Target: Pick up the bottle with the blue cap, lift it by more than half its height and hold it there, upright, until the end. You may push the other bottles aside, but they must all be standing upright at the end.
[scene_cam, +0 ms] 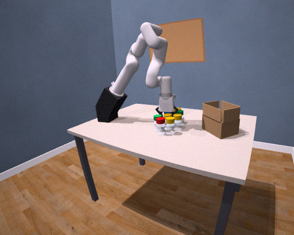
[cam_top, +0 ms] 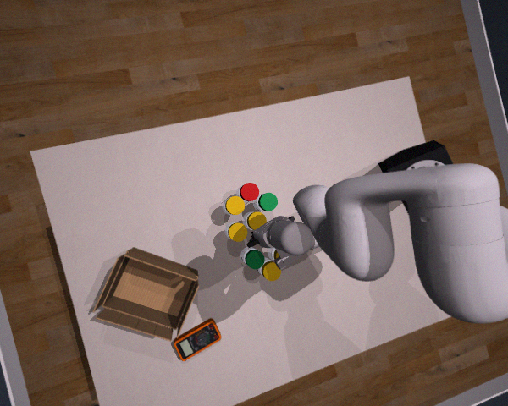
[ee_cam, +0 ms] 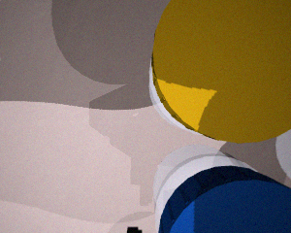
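The blue-capped bottle is 20 mm to the left of my hand, 10 mm below it and 10 mm behind it. Round my hand: red-capped bottle 120 mm to the right, 40 mm ahead, 10 mm below; then cardboard box 340 mm ahead, 120 mm to the left, 10 mm above.
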